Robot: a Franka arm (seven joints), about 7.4 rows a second.
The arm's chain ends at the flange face. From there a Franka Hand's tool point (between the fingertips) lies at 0.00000 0.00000 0.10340 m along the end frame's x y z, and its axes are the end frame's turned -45 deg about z.
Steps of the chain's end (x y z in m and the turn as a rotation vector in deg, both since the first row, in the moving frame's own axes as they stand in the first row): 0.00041 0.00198 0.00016 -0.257 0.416 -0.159; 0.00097 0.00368 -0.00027 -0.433 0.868 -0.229; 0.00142 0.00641 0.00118 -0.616 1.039 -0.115; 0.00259 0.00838 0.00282 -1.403 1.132 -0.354; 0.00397 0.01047 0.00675 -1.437 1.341 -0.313; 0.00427 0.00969 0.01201 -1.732 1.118 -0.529; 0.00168 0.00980 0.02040 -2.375 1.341 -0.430
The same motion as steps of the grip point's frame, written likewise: -0.00091 0.00255 0.00016 -0.476 0.112 -0.159; -0.00136 0.00495 -0.00028 -0.920 0.308 -0.229; -0.00299 0.00765 0.00116 -1.170 0.299 -0.115; -0.00443 0.01099 0.00277 -1.793 -0.192 -0.354; -0.00471 0.01376 0.00669 -1.964 -0.068 -0.313; -0.00460 0.01351 0.01194 -2.015 -0.434 -0.529; -0.00704 0.01286 0.02028 -2.628 -0.731 -0.430
